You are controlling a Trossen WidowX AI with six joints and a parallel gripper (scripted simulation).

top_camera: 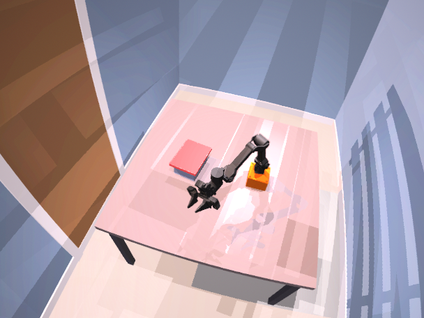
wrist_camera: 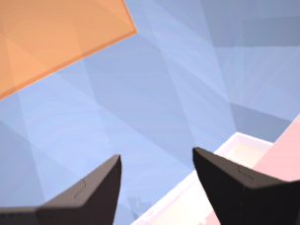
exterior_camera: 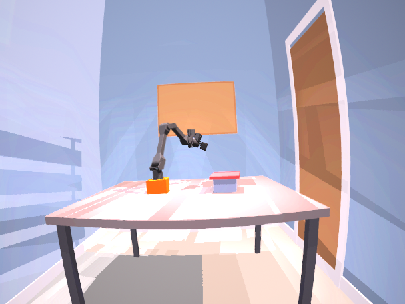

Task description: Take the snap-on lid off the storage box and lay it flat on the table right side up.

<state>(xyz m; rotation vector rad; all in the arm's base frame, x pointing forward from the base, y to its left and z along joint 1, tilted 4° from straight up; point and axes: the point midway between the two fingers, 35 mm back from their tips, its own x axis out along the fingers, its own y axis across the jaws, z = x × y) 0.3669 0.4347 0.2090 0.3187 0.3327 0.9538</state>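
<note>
The lid is 7 cm ahead of my gripper tip, 51 cm to the right of it and 21 cm below it. The rest, counted from my gripper tip: storage box 7 cm ahead, 51 cm to the right, 26 cm below.
</note>
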